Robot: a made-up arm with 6 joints.
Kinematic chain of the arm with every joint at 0, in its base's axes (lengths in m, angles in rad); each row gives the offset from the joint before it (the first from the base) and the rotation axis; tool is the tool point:
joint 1: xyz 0 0 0.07 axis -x
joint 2: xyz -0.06 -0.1 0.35 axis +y
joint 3: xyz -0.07 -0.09 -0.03 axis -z
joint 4: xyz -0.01 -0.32 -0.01 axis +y
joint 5: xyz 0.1 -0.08 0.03 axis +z
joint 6: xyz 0.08 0 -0.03 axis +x
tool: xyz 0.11 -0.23 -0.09
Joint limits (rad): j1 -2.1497..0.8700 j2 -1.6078..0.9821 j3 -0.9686..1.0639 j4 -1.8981..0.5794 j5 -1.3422..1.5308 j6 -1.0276..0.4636
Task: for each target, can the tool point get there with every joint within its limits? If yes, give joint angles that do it. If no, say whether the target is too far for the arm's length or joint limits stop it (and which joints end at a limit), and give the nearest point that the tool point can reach.
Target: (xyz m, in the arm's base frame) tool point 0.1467 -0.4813 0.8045
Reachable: yes | joints 0.5712 -0.2846 0.1169 -0.2847 0.2149 0.0820
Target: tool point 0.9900 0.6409 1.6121
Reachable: no: too far | nearest point 0.3555 0.3176 0.9323 | short by 0.985 m
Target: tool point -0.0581 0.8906 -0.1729
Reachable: no: joint limits stop it (at a limit: joint 1, joint 3, joint 4) | nearest point -0.0587 0.5903 -0.2262 | short by 0.305 m
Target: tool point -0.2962 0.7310 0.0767
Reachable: no: joint limits stop it (at a limit: joint 1, joint 3, joint 4) | nearest point -0.2392 0.5247 -0.0337 | short by 0.241 m
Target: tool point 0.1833 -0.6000 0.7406
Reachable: yes | joints 0.4317 0.7854 -0.4545 -1.3035 -0.3793 -0.8442
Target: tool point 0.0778 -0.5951 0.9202
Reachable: yes | joints -0.0577 -1.2858 -0.7647 -0.0311 -0.2882 -0.5809
